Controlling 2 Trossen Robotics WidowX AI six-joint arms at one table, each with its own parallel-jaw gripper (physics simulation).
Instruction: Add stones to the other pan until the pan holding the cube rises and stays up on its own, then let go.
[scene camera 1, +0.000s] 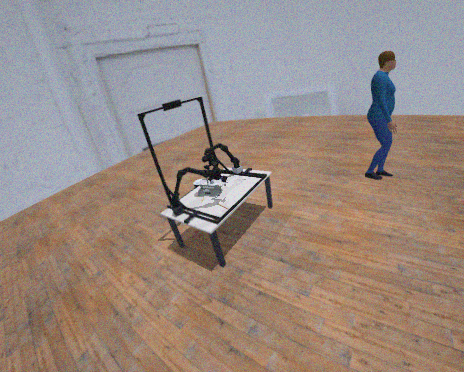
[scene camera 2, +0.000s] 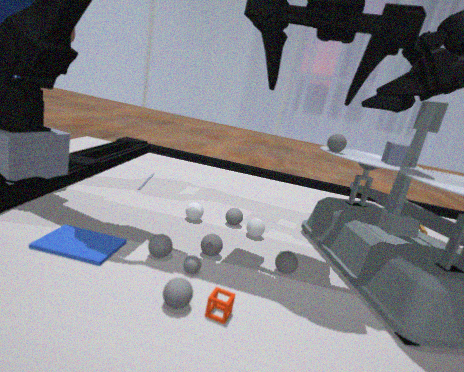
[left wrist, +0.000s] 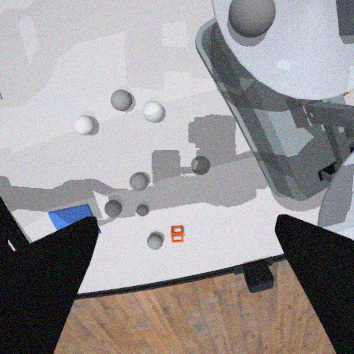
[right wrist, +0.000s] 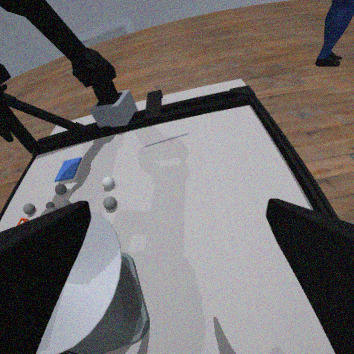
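Seen in the pictures: left gripper, between the fingertips: (scene camera 2: 307, 97) (left wrist: 188, 224); right gripper, between the fingertips: (scene camera 2: 368, 98) (right wrist: 179, 208); left arm's base, origin of its link: (scene camera 1: 237, 167) (scene camera 2: 15, 126) (right wrist: 109, 99); right arm's base, origin of its link: (scene camera 1: 176, 206).
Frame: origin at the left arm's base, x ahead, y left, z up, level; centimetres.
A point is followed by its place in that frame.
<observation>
A bluish-grey cube (scene camera 2: 400, 154) {x 52.8, y 16.5, z 7.3 cm} (left wrist: 346, 20) {x 51.3, y 17.1, z 6.5 cm} and one grey stone (scene camera 2: 336, 143) {x 44.2, y 15.1, z 7.0 cm} (left wrist: 252, 16) {x 43.8, y 15.8, z 8.2 cm} rest on the same white pan (scene camera 2: 372, 159) {x 49.6, y 18.0, z 5.6 cm} (left wrist: 295, 75) {x 48.1, y 13.1, z 5.6 cm} of the balance. The other pan (left wrist: 345, 207) {x 54.5, y 2.6, z 6.8 cm} shows partly at the left wrist view's right edge; the part in view is bare. Pan heights are hard to compare. Several loose stones lie on the table, including a large grey stone (scene camera 2: 178, 292) {x 35.9, y -12.7, z -6.6 cm} (left wrist: 155, 240) {x 35.8, y -10.8, z -6.4 cm} and a white stone (scene camera 2: 194, 212) {x 27.3, y 7.2, z -7.1 cm} (left wrist: 84, 124) {x 27.4, y 8.5, z -6.2 cm} (right wrist: 108, 183) {x 27.6, y 9.3, z -6.9 cm}. My left gripper (scene camera 2: 310, 96) {x 40.0, y 5.6, z 12.4 cm} (left wrist: 188, 224) {x 40.0, y 5.6, z 12.4 cm} is open, high above them. My right gripper (right wrist: 179, 208) {x 46.5, y 33.9, z 14.7 cm} is open and empty near the balance.
The balance's grey-green base (scene camera 2: 370, 250) {x 51.8, y 4.6, z -3.4 cm} (left wrist: 245, 115) {x 48.5, y 9.3, z -5.6 cm} stands beside the stones. An orange open-framed cube (scene camera 2: 231, 305) {x 40.2, y -9.7, z -7.9 cm} (left wrist: 183, 234) {x 40.3, y -9.9, z -6.8 cm} lies beside the large grey stone. A blue pad (scene camera 2: 77, 244) {x 21.2, y -9.3, z -8.3 cm} (right wrist: 69, 169) {x 21.6, y -7.4, z -8.3 cm} lies at the left. A black frame (right wrist: 295, 165) {x 23.0, y 47.8, z -6.8 cm} edges the table.
</observation>
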